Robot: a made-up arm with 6 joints.
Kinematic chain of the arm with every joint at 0, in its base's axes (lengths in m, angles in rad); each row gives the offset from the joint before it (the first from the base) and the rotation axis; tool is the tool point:
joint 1: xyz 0 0 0.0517 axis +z
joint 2: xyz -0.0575 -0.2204 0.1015 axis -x
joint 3: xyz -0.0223 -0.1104 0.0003 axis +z
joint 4: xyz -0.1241 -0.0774 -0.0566 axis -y
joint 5: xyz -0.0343 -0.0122 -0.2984 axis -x
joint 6: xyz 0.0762 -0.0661 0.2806 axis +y
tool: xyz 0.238 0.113 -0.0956
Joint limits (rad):
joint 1: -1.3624..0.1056
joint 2: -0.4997..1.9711
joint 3: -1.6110..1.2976
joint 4: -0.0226..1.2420
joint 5: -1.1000..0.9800
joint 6: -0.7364..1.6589
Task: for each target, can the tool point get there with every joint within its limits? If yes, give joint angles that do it. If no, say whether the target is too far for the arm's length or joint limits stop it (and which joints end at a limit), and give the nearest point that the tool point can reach.
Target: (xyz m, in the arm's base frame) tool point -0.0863 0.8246 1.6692
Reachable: no: too far | nearest point -0.2241 0.2387 0.6617 | short by 1.174 m
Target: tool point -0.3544 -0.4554 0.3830
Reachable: yes | joints -0.3791 1.7175 0.3887 0.1679 0.7775 1.4662
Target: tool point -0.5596 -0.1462 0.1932
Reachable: yes | joints -1.2327 1.3054 0.5127 0.5291 0.7996 1.4229
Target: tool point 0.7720 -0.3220 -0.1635
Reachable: no: joint limits stop it (at a limit: joint 1, joint 4, joint 5, joint 6) | nearest point 0.3718 -0.3091 -0.0673 | short by 0.412 m
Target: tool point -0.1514 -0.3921 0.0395
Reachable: yes | joints -0.6266 -0.0655 -0.3173 0.9366 0.7232 0.7195
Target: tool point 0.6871 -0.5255 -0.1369
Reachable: no: joint limits stop it (at a limit: joint 1, joint 4, joint 5, joint 6) | nearest point 0.3604 -0.4367 -0.0418 | short by 0.352 m
